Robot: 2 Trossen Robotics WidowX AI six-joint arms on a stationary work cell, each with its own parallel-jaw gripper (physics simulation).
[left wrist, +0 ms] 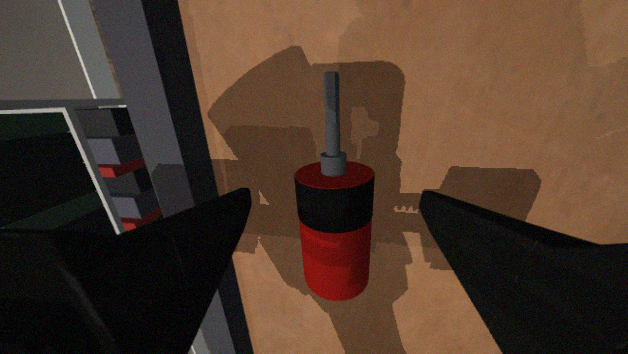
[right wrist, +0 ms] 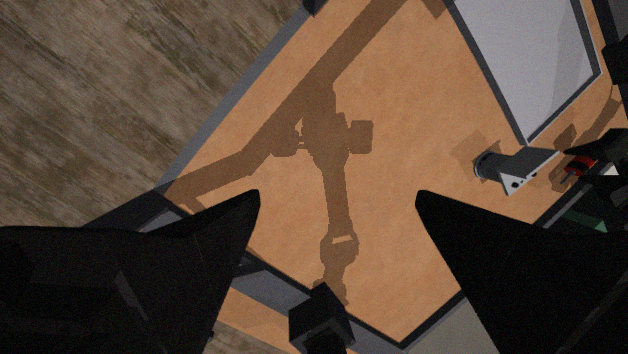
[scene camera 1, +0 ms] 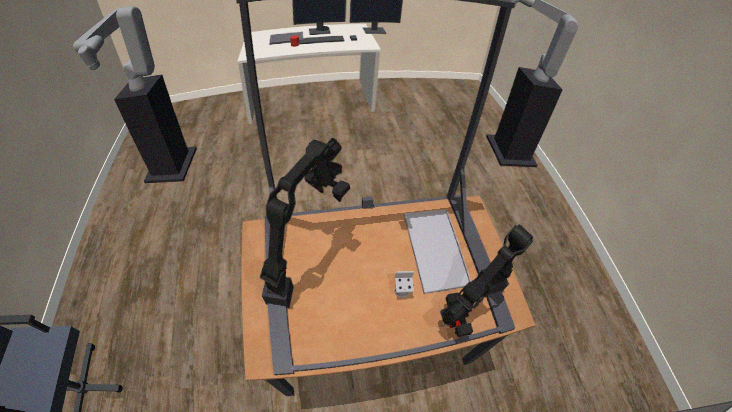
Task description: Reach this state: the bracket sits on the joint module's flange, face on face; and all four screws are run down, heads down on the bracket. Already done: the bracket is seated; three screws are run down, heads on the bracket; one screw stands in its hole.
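Frame: origin at the left arm's base, x right, y back, z down, level; centimetres.
Where they show: left gripper, fingertip midpoint: (left wrist: 335,197) (right wrist: 572,164); right gripper, fingertip midpoint: (right wrist: 337,197) (scene camera 1: 331,197); left arm's base at its link origin: (scene camera 1: 495,276); right arm's base at its link origin: (right wrist: 323,343) (scene camera 1: 276,286).
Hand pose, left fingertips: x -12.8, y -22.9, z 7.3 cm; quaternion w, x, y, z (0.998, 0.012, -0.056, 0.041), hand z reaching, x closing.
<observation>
Things, the pixels of their top centre, and the offset from my left fingertips.
- joint module at its top centre: (right wrist: 517,171) (scene camera 1: 404,284) dx +20.1, dy -16.5, dz -5.9 cm
- red-and-black screwdriver at its top centre: (left wrist: 332,210) (right wrist: 585,170) (scene camera 1: 453,321) dx +0.0, dy -1.0, dz -2.9 cm
- grey tray at its top centre: (right wrist: 531,22) (scene camera 1: 437,247) dx +36.7, dy +4.8, dz -1.1 cm
The bracket (scene camera 1: 404,288) (right wrist: 510,183) sits on the joint module (scene camera 1: 402,295) (right wrist: 491,166), upright plate toward the back in the scene view. Dark screw spots show on its face; their heights are too small to tell. A red-and-black screwdriver (scene camera 1: 457,323) (left wrist: 336,260) (right wrist: 583,165) is near the front right of the table. In the left wrist view its grey bit points to the picture's top. My left gripper (left wrist: 335,197) is open, one finger on each side of the screwdriver, with gaps on both sides. My right gripper (scene camera 1: 327,186) (right wrist: 337,197) is open and empty, high over the back left.
A grey tray (scene camera 1: 415,255) (right wrist: 487,75) lies behind and right of the bracket in the scene view. Dark frame rails (scene camera 1: 368,356) (left wrist: 172,75) run along the table edges, and frame posts (scene camera 1: 481,102) rise at the back. The left arm reaches over the right side.
</observation>
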